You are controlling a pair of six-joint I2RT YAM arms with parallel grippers.
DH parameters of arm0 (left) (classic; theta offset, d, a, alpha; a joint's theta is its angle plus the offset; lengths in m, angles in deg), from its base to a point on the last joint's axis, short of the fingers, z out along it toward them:
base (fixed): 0 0 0 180
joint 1: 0 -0.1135 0.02 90
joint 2: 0 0 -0.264 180
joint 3: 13.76 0 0.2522 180
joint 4: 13.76 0 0.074 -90
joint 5: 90 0 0 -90
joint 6: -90 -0.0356 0 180
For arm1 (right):
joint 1: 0 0.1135 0.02 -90
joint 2: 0 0 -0.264 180
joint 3: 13.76 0 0.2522 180
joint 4: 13.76 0 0.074 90
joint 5: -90 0 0 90
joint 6: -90 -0.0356 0 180
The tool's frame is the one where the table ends.
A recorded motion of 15 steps. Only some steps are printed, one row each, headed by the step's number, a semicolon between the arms.
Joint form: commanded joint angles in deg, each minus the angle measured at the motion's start. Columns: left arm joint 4, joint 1, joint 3, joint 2, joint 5, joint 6; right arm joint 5, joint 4, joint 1, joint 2, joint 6, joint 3.
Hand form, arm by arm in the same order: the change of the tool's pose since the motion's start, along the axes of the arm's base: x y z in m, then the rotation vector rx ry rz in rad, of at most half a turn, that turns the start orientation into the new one. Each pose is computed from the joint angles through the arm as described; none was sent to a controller.
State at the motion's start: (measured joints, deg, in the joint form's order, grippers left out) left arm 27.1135 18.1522 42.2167 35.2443 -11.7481 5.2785; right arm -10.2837 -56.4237 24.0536 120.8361 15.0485 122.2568
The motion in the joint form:
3: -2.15 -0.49 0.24 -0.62 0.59 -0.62; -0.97 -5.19 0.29 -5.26 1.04 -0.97
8: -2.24 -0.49 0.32 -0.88 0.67 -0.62; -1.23 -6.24 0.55 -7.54 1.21 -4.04
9: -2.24 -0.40 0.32 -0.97 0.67 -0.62; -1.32 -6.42 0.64 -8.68 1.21 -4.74
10: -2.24 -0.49 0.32 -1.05 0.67 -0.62; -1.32 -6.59 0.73 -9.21 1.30 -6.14
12: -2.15 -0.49 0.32 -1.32 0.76 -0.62; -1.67 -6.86 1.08 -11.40 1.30 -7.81
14: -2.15 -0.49 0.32 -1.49 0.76 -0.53; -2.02 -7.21 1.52 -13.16 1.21 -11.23
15: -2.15 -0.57 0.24 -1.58 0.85 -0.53; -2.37 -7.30 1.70 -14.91 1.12 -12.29
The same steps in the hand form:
3: -0.0008 0.0012 0.0066 -0.0091 -0.0500 -0.0046; -0.0399 -0.0161 0.0377 0.0727 -0.1450 -0.0186
8: -0.0018 0.0014 0.0078 -0.0117 -0.0571 -0.0059; -0.0486 -0.0183 0.0389 0.0771 -0.1473 -0.0187
9: -0.0022 0.0013 0.0080 -0.0123 -0.0585 -0.0075; -0.0548 -0.0205 0.0432 0.0831 -0.1564 -0.0178
10: -0.0024 0.0016 0.0081 -0.0126 -0.0599 -0.0059; -0.0549 -0.0198 0.0400 0.0772 -0.1453 -0.0177
12: -0.0034 0.0019 0.0085 -0.0140 -0.0627 -0.0074; -0.0663 -0.0227 0.0462 0.0886 -0.1552 -0.0143
14: -0.0040 0.0021 0.0089 -0.0164 -0.0654 -0.0069; -0.0703 -0.0216 0.0408 0.0849 -0.1319 -0.0082
15: -0.0042 0.0023 0.0086 -0.0169 -0.0654 -0.0070; -0.0797 -0.0250 0.0466 0.0967 -0.1417 -0.0064

